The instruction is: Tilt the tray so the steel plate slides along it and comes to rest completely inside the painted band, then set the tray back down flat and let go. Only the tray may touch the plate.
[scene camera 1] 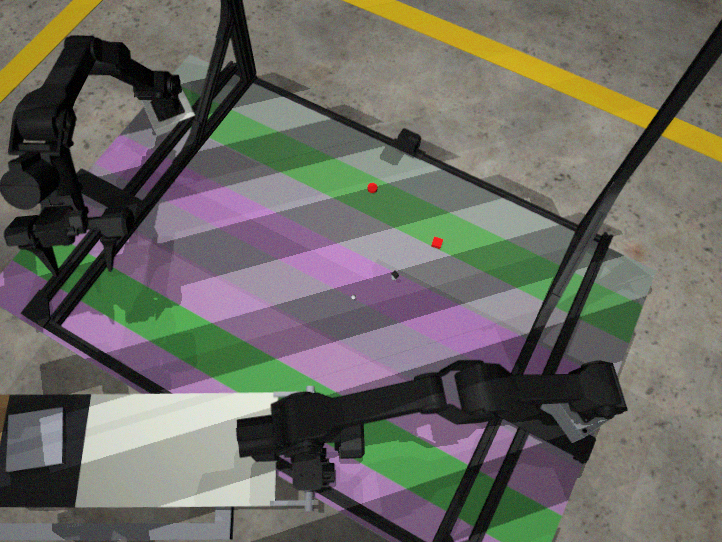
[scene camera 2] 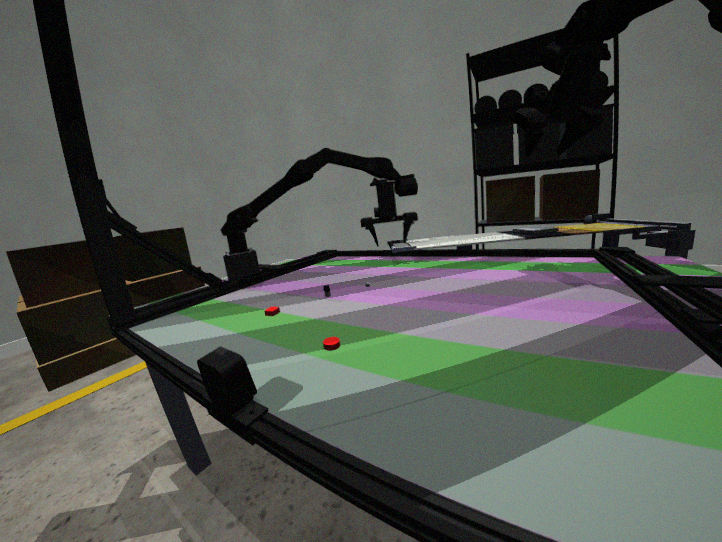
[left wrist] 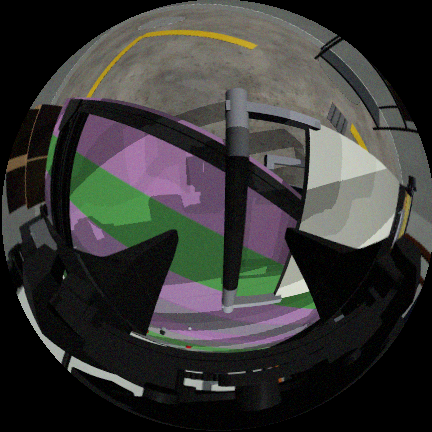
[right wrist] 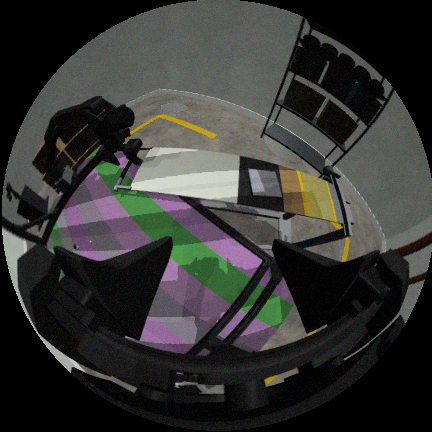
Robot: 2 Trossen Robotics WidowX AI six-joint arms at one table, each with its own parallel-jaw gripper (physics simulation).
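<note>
The long pale tray (scene camera 1: 174, 449) (scene camera 2: 460, 240) (left wrist: 350, 190) (right wrist: 190, 172) reaches over the table edge and looks about level. The grey steel plate (scene camera 1: 34, 440) (right wrist: 265, 182) lies on its dark section, outside the yellow band (right wrist: 317, 197) (scene camera 2: 600, 227) beyond the orange section. My left gripper (scene camera 1: 306, 452) (scene camera 2: 391, 242) (left wrist: 232, 234) is open over the tray's near handle bar (left wrist: 235, 190), which runs between the fingertips in the left wrist view; its exact height above the bar is unclear. My right gripper (scene camera 1: 82, 270) (scene camera 2: 544, 154) (right wrist: 223, 243) is open above the table, away from the tray.
A red disc (scene camera 1: 372, 187) (scene camera 2: 331, 343), a red block (scene camera 1: 437, 242) (scene camera 2: 272, 310) and a small dark piece (scene camera 1: 394, 274) lie on the table. Black frame rails and slanted posts stand around it. A camera block (scene camera 1: 408, 140) (scene camera 2: 226, 379) sits on one edge. A shelf rack (scene camera 2: 471, 145) stands behind.
</note>
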